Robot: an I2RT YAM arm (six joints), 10 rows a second.
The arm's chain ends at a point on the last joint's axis. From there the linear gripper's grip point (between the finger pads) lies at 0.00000 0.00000 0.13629 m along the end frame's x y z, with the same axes.
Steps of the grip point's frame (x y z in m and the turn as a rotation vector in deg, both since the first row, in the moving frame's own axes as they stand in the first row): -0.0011 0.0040 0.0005 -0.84 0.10 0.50; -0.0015 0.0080 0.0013 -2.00 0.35 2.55; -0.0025 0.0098 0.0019 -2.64 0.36 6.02; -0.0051 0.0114 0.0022 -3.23 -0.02 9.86; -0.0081 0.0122 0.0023 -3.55 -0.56 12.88; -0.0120 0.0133 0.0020 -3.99 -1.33 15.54; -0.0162 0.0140 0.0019 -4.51 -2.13 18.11; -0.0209 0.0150 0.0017 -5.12 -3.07 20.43; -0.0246 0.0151 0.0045 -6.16 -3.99 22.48; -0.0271 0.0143 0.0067 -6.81 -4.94 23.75
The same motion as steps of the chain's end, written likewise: -0.0013 0.0020 0.0005 -0.84 0.10 0.50; -0.0022 0.0032 0.0014 -2.00 0.35 2.55; -0.0030 0.0035 0.0020 -2.64 0.36 6.02; -0.0044 0.0038 0.0024 -3.23 -0.02 9.86; -0.0058 0.0040 0.0026 -3.55 -0.56 12.88; -0.0076 0.0044 0.0024 -3.99 -1.33 15.54; -0.0095 0.0043 0.0024 -4.51 -2.13 18.11; -0.0116 0.0044 0.0024 -5.12 -3.07 20.43; -0.0125 0.0027 0.0056 -6.16 -3.99 22.48; -0.0124 0.0010 0.0081 -6.81 -4.94 23.75
